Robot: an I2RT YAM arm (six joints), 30 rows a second.
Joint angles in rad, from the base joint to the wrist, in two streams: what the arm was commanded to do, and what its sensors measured. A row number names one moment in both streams.
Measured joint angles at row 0:
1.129, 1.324, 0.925, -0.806, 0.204, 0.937
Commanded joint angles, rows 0 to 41:
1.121, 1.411, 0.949, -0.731, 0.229, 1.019
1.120, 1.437, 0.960, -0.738, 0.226, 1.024
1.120, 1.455, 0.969, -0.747, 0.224, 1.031
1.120, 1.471, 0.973, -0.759, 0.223, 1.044
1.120, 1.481, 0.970, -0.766, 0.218, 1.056
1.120, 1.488, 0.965, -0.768, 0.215, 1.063
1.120, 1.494, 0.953, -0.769, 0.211, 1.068
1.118, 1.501, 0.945, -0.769, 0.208, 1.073
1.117, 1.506, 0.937, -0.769, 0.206, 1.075
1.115, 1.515, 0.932, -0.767, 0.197, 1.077
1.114, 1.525, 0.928, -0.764, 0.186, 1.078
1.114, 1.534, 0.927, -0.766, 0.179, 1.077
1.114, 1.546, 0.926, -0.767, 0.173, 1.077
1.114, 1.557, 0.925, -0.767, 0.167, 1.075
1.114, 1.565, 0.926, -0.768, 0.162, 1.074
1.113, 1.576, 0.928, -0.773, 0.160, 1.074
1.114, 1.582, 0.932, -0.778, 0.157, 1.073
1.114, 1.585, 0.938, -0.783, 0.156, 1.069
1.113, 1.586, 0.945, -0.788, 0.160, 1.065
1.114, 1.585, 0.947, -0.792, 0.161, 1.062
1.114, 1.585, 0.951, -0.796, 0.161, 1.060
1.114, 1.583, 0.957, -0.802, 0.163, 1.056
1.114, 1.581, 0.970, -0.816, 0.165, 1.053
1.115, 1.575, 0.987, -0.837, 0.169, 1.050
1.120, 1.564, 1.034, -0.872, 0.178, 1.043
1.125, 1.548, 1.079, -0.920, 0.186, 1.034
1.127, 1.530, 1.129, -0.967, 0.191, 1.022
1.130, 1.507, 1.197, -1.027, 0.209, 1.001
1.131, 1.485, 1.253, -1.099, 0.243, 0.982
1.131, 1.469, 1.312, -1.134, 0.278, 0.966
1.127, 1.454, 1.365, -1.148, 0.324, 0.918
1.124, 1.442, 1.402, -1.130, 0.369, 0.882
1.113, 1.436, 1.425, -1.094, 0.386, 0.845
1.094, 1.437, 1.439, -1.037, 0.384, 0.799
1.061, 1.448, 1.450, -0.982, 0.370, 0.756
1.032, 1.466, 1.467, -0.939, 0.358, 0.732
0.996, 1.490, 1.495, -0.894, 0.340, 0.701
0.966, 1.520, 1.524, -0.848, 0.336, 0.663
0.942, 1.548, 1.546, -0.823, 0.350, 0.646
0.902, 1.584, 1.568, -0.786, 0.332, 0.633
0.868, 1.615, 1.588, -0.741, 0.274, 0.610
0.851, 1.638, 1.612, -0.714, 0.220, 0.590
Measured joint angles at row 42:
0.892, 1.597, 1.575, -0.848, 0.295, 0.696
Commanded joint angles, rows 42 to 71:
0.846, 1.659, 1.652, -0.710, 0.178, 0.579
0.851, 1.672, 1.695, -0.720, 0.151, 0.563
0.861, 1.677, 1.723, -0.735, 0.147, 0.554
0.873, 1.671, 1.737, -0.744, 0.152, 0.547
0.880, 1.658, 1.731, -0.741, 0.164, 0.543
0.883, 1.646, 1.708, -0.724, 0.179, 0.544
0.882, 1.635, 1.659, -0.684, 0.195, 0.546
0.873, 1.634, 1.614, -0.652, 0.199, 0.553
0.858, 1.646, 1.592, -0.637, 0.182, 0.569
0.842, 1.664, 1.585, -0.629, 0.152, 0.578
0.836, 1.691, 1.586, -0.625, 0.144, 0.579
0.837, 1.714, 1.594, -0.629, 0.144, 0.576
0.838, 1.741, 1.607, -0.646, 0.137, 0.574
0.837, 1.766, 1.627, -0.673, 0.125, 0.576
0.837, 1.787, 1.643, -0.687, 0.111, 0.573
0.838, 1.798, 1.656, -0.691, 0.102, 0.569
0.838, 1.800, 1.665, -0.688, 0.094, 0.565
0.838, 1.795, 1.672, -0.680, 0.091, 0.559
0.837, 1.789, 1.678, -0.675, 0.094, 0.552
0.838, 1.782, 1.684, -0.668, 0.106, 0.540
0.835, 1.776, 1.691, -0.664, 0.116, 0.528
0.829, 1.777, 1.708, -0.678, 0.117, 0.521
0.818, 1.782, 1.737, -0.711, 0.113, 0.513
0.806, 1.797, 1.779, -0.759, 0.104, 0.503
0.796, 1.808, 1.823, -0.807, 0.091, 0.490
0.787, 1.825, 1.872, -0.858, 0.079, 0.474
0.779, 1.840, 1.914, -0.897, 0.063, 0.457
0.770, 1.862, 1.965, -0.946, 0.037, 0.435
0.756, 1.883, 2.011, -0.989, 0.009, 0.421
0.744, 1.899, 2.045, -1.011, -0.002, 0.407
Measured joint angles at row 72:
0.761, 1.872, 1.975, -0.871, 0.059, 0.475
